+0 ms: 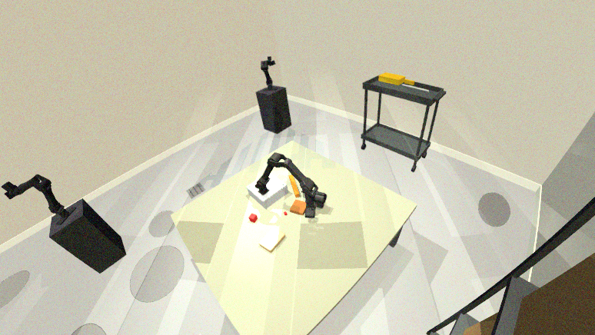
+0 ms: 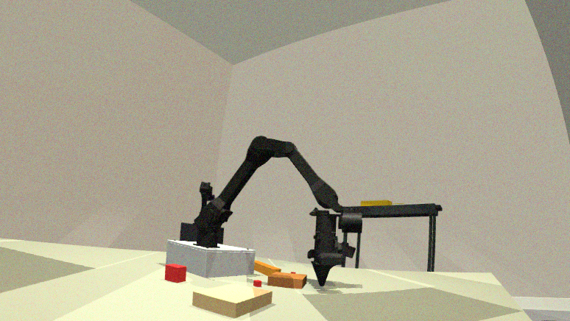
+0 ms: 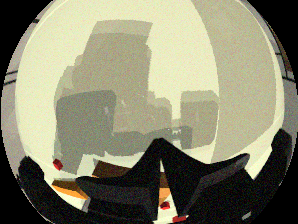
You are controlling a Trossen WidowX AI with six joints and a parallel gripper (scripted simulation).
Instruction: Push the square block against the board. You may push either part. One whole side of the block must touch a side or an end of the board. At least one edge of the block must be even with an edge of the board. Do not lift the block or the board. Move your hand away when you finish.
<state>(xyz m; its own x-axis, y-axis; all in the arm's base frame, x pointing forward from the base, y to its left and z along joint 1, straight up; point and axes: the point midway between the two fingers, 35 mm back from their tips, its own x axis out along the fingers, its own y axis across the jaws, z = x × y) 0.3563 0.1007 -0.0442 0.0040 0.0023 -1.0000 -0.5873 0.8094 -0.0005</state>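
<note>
The square orange block is 10 cm behind my gripper tip, 2 cm to the right of it and 1 cm above it. The rest, counted from my gripper tip: orange piece (28 cm behind, 12 cm to the left, 1 cm above); tan block (5 cm behind, 31 cm to the right, 1 cm above).
</note>
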